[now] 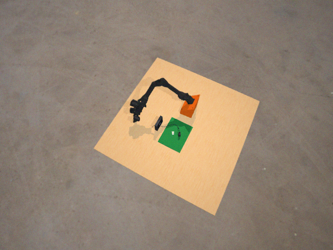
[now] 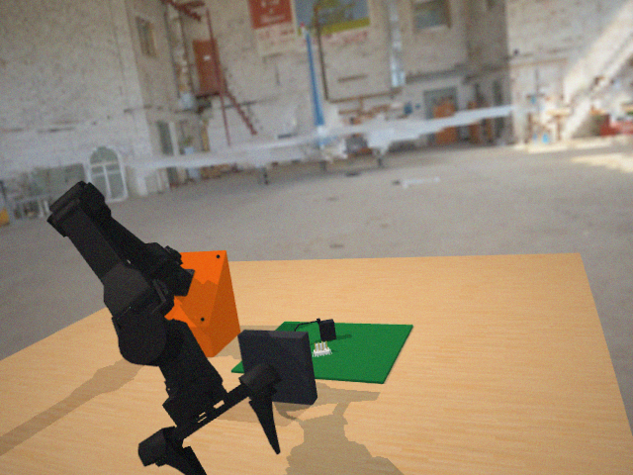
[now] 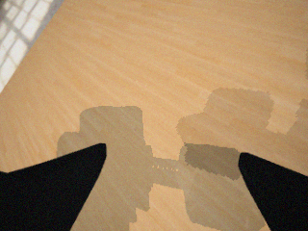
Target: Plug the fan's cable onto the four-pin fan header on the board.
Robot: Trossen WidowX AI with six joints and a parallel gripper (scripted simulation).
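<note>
My gripper tip is 7 cm past the dark fan plug, 48 cm to the right of it and 3 cm above it. From my gripper tip the other things lie so: black fan: 7 cm behind, 26 cm to the left, 1 cm above; green board: 6 cm behind, 45 cm to the left, 6 cm below.
</note>
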